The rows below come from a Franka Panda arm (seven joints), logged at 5 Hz.
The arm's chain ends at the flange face. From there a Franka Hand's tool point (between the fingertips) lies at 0.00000 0.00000 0.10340 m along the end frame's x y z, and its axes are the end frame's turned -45 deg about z.
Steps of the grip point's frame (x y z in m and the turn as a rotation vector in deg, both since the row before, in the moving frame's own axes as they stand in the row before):
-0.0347, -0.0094, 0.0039, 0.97, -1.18, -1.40
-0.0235, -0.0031, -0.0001, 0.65, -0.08, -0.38
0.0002, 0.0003, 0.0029, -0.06, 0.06, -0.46
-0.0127, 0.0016, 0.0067, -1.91, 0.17, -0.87
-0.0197, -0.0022, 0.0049, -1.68, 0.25, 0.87
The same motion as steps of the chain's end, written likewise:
-0.0284, 0.0176, 0.0039, -0.15, -1.52, -1.40
-0.0179, 0.0151, -0.0001, 0.40, -0.52, -0.38
0.0002, 0.0001, 0.0029, 0.00, 0.08, -0.46
-0.0105, 0.0079, 0.0068, -1.23, 1.47, -0.87
-0.0179, 0.0105, 0.0049, -1.01, 1.36, 0.87

